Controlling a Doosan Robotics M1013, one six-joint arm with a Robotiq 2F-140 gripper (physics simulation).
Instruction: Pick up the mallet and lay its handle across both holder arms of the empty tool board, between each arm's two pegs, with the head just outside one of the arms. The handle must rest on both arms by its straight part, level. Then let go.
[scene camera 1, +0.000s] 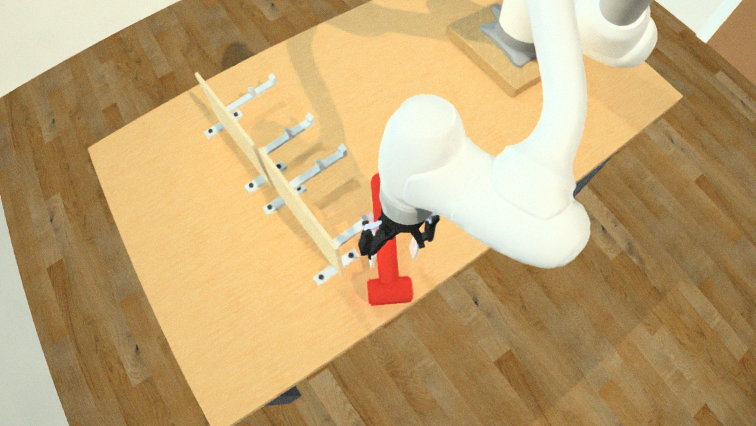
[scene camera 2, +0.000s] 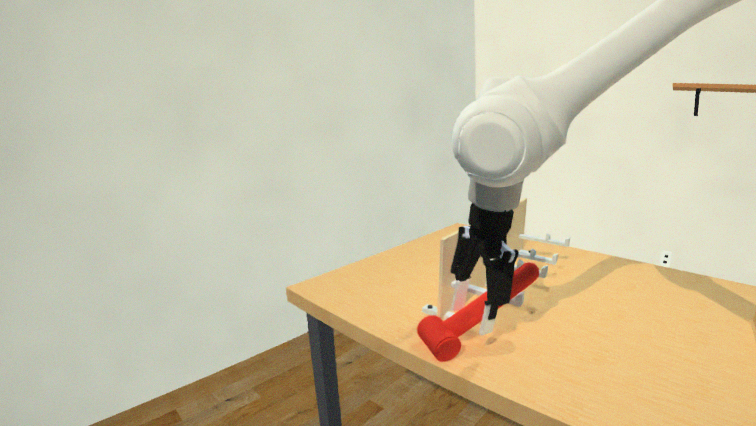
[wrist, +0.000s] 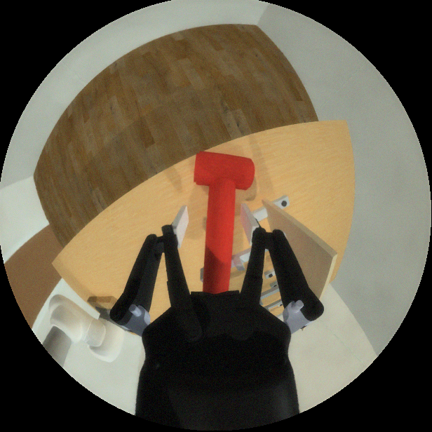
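Seen in the pictures: gripper, fingertip midpoint: (scene camera 1: 392, 257) (scene camera 2: 470, 320); arm's base, origin of the base link: (scene camera 1: 520, 38).
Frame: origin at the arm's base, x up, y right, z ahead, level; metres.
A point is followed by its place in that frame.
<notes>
The red mallet (scene camera 1: 388, 264) {x 0.033, y -0.384, z 0.693 m} (scene camera 2: 465, 317) {x 0.029, y -0.386, z 0.679 m} (wrist: 220, 220) lies beside the near board's arms, its head towards the table edge. My gripper (scene camera 1: 393, 257) {x 0.017, y -0.371, z 0.676 m} (scene camera 2: 472, 317) {x 0.017, y -0.371, z 0.676 m} (wrist: 213, 212) points down, partly open, with one finger on each side of the handle. In the wrist view, gaps show between handle and both finger pads. The near tool board (scene camera 1: 304, 214) {x 0.117, y -0.238, z 0.794 m} (scene camera 2: 447, 264) {x 0.091, y -0.322, z 0.776 m} (wrist: 300, 245) stands upright, with a farther holder arm (scene camera 1: 306, 176) {x 0.041, y -0.123, z 0.743 m} and a nearer holder arm (scene camera 1: 349, 232) {x 0.041, y -0.286, z 0.727 m}; no tool shows on them. My gripper hides part of the nearer arm's outer end.
A second upright board (scene camera 1: 232, 127) {x 0.086, y 0.053, z 0.837 m} with two pegged arms stands in line beyond the near one; no tool shows on it. One finger is close to the near board's nearer arm. The table (scene camera 1: 174, 317) {x -0.041, y -0.233, z 1.149 m} ends just past the mallet's head. The robot base plate (scene camera 1: 465, 42) {x -0.001, y 0.063, z 0.157 m} is at the back.
</notes>
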